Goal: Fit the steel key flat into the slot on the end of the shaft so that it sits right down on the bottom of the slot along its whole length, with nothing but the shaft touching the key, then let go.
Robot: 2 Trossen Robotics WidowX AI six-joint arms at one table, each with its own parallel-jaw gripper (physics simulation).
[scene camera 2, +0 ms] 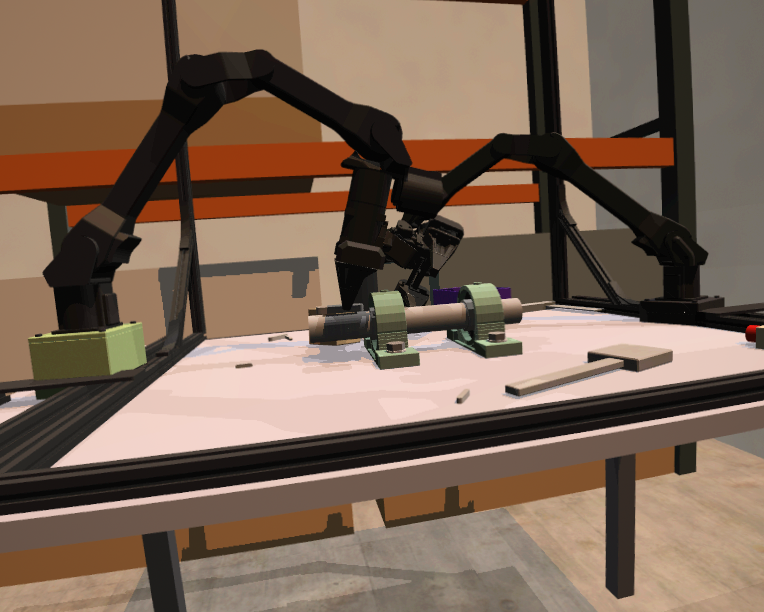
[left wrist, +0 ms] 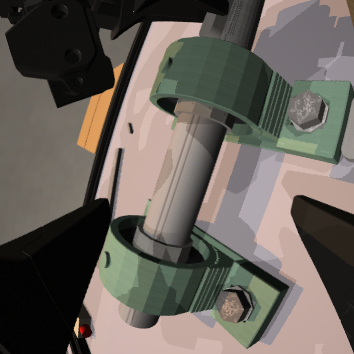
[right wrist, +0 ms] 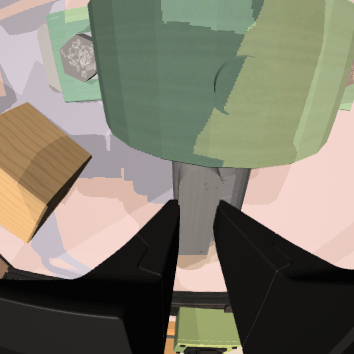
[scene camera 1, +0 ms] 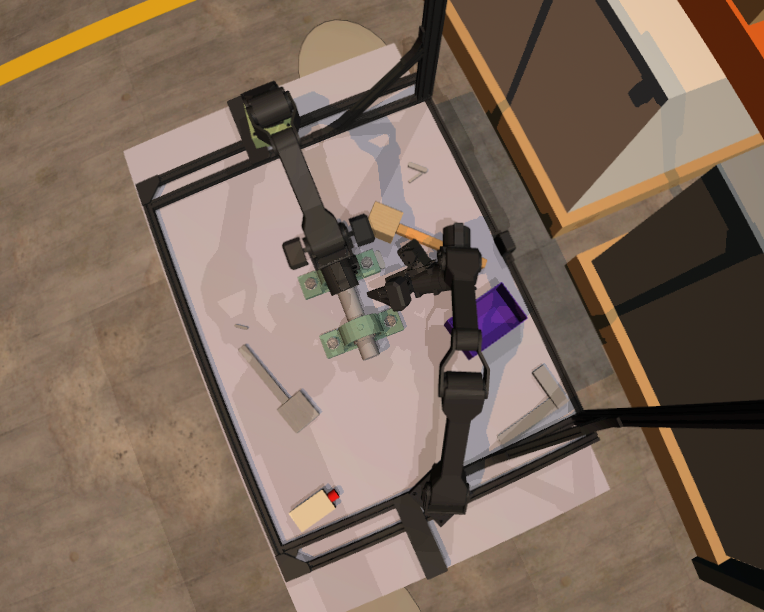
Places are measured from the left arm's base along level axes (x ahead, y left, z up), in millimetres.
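Where they show: left gripper, fingertip midpoint: (scene camera 2: 423, 291) (left wrist: 203, 206) (scene camera 1: 376, 287); right gripper, fingertip midpoint: (scene camera 2: 345, 309) (left wrist: 218, 12) (right wrist: 195, 208); left arm's base, link origin: (scene camera 2: 681, 299) (scene camera 1: 441, 494); right arm's base, link origin: (scene camera 2: 88, 329) (right wrist: 203, 349).
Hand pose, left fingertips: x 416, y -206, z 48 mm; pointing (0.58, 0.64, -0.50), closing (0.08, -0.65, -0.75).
Observation:
Things, the pixels of their top centre, and the offset from my left fingertips.
- grey steel key, top centre: (right wrist: 193, 234) (scene camera 2: 339, 304) dy -3, dx +153, dz -5 mm
- shaft, top centre: (left wrist: 169, 138) (scene camera 2: 415, 303) (scene camera 1: 344, 286) dy +48, dx +51, dz -13 mm
- purple bin, top centre: (scene camera 2: 469, 288) (scene camera 1: 487, 319) dy -128, dx -215, dz -16 mm
- grey mallet, top centre: (scene camera 2: 584, 361) (left wrist: 106, 207) (scene camera 1: 274, 384) dy +305, dx +10, dz -71 mm
- small pin, top centre: (scene camera 2: 463, 393) (scene camera 1: 240, 326) dy +276, dx +162, dz -80 mm
- red-capped box, top centre: (scene camera 1: 315, 508) (left wrist: 73, 319) dy +423, dx -251, dz -59 mm
The grey steel key (right wrist: 197, 220) (left wrist: 212, 27) lies lengthwise over the end of the shaft (right wrist: 239, 182) (scene camera 1: 349, 302) (scene camera 2: 436, 316) (left wrist: 185, 175). Its rounded far end is close to the near green bearing block (right wrist: 200, 90) (scene camera 2: 387, 312) (left wrist: 215, 75); I cannot tell whether they touch. In the left wrist view it stands out above the shaft surface. The slot is hidden below it. My right gripper (right wrist: 195, 208) (scene camera 2: 350, 307) is shut on the key's sides. My left gripper (left wrist: 203, 206) (scene camera 1: 373, 296) is open and empty beside the shaft, between the two blocks.
A wooden mallet (scene camera 1: 385, 221) (right wrist: 40, 170) lies close to the shaft's slotted end. A purple bin (scene camera 1: 500, 312) is beside the left arm. A grey mallet (scene camera 1: 297, 411) (scene camera 2: 630, 357), a small pin (scene camera 1: 241, 326) and a red-capped box (scene camera 1: 312, 510) lie on the table.

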